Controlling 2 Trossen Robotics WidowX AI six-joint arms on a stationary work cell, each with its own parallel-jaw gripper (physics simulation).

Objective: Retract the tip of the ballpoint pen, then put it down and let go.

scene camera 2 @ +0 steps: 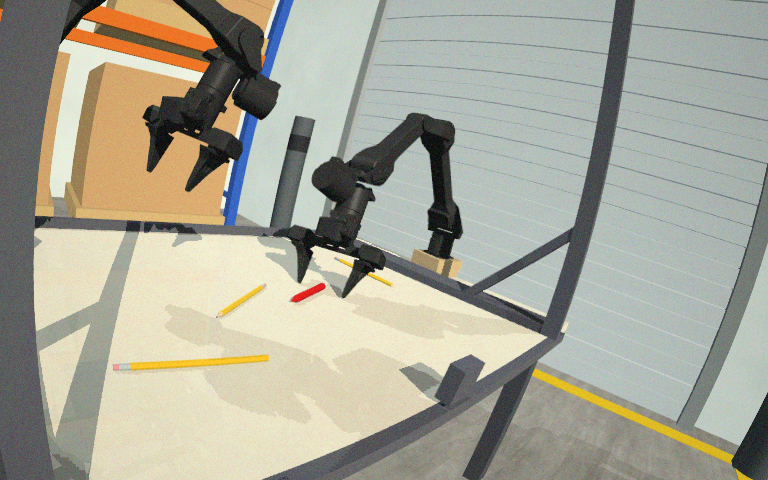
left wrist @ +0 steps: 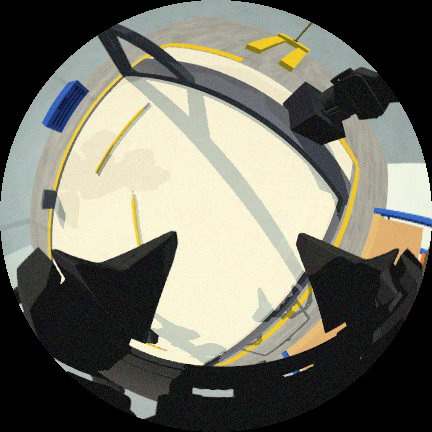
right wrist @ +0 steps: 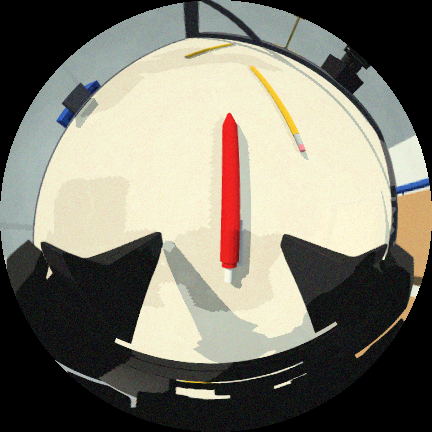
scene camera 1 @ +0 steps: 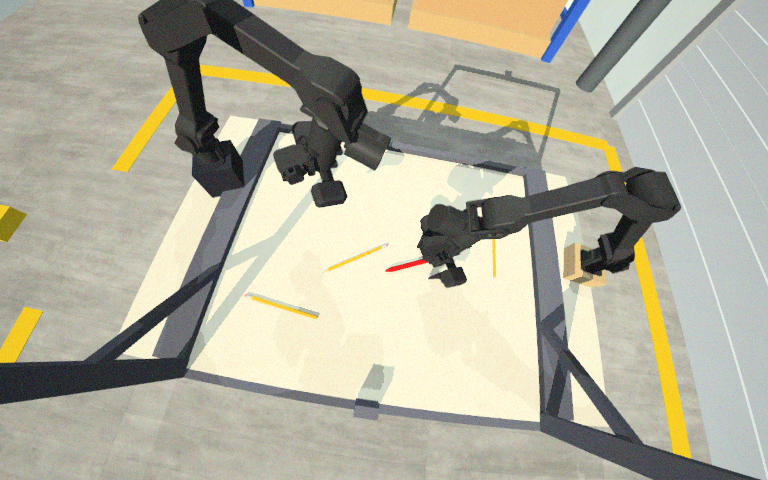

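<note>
The red ballpoint pen lies flat on the pale table top. In the right wrist view its pointed end faces away, and a white button sticks out of its near end. Whether a writing tip protrudes is too small to tell. My right gripper is open and empty, low above the pen's button end, with one finger on each side. It hides that end in scene camera 1. My left gripper is open and empty, high above the table's back left.
One yellow pencil lies left of the pen. Another pencil lies at the front left. A third pencil lies right of the right gripper. A dark block stands at the front edge.
</note>
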